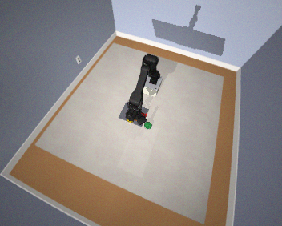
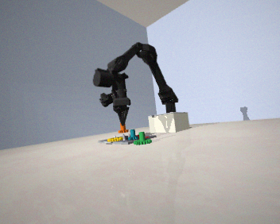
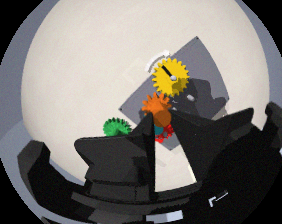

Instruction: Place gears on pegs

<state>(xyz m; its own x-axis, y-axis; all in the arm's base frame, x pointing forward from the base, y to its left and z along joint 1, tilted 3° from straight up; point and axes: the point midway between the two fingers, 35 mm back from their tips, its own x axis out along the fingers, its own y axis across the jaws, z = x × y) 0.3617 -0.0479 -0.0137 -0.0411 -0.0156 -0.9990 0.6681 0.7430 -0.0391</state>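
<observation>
The teal gear is 4 cm below my gripper tip, 3 cm to the left of it and 3 cm behind it. Also, from my gripper tip: green gear 10 cm to the left, 5 cm below, 1 cm ahead; then yellow gear 5 cm to the right, 5 cm below; then orange gear 1 cm below.
</observation>
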